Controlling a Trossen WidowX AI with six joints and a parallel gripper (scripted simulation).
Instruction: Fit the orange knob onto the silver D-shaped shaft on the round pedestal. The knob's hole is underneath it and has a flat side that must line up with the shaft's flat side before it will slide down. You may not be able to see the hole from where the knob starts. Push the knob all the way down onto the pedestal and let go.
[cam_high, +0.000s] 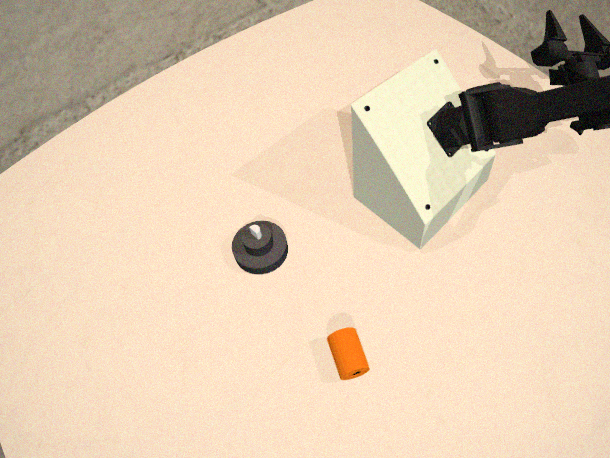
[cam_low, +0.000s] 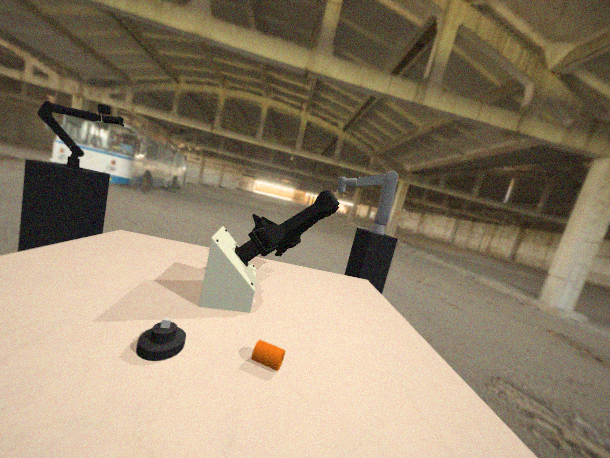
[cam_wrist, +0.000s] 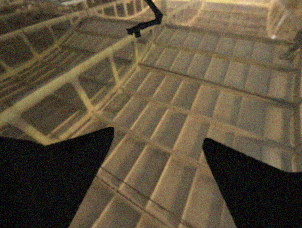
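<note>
My gripper tip is 65 cm short of the orange knob, 3 cm to the right of it and 21 cm above it. From my gripper tip the other things lie so: dark round pedestal (62 cm ahead, 18 cm to the right, 20 cm below).
</note>
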